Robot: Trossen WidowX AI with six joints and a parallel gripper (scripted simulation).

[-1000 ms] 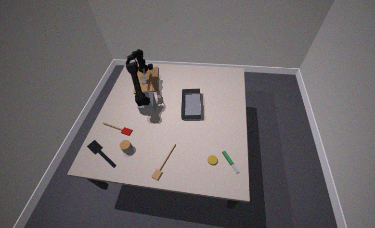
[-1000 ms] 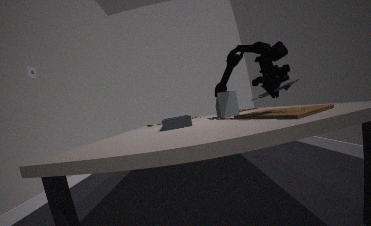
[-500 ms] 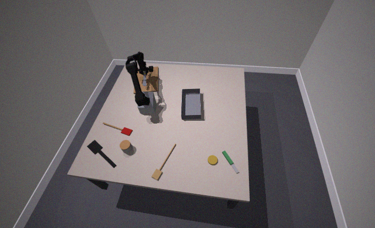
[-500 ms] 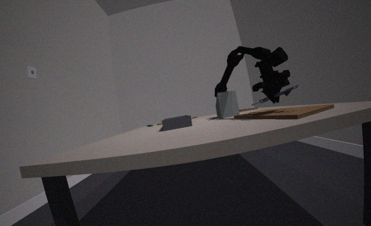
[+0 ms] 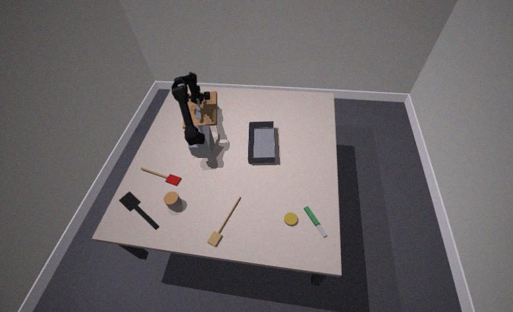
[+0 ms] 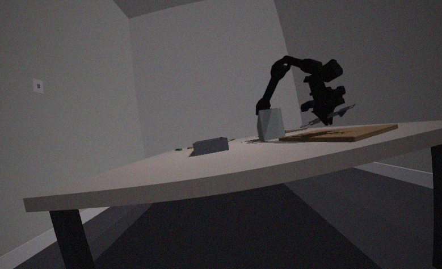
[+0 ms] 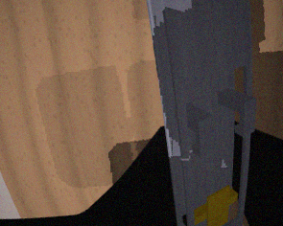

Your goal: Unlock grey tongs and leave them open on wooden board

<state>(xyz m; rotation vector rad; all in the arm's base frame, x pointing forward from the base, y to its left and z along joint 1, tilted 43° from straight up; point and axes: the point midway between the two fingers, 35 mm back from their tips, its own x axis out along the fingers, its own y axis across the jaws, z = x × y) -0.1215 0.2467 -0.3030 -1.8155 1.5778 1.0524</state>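
The yellow lock piece lies 30 mm above my gripper tip and 10 mm to the right of it. The rest, counted from my gripper tip: red spatula 610 mm to the right, 70 mm behind, 40 mm below; then roasting tin 500 mm ahead, 310 mm to the right, 10 mm below; then wooden board 40 mm below, 10 mm to the right.
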